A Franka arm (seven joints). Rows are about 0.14 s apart.
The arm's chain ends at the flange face. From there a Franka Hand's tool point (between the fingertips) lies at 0.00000 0.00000 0.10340 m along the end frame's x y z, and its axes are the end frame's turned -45 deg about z.
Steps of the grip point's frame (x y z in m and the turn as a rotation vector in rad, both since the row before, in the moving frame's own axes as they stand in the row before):
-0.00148, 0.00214, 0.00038, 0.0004, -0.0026, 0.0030
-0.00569, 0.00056, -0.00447, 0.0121, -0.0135, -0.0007
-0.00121, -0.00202, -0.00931, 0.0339, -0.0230, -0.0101
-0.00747, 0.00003, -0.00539, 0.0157, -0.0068, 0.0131
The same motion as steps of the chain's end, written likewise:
0.00069, 0.00240, 0.00038, -0.0016, -0.0021, 0.0030
-0.00176, 0.00432, -0.00445, -0.0010, -0.0181, -0.0007
0.00188, 0.00020, -0.00922, 0.0077, -0.0402, -0.0101
-0.00362, 0.00596, -0.00537, 0.0063, -0.0159, 0.0131

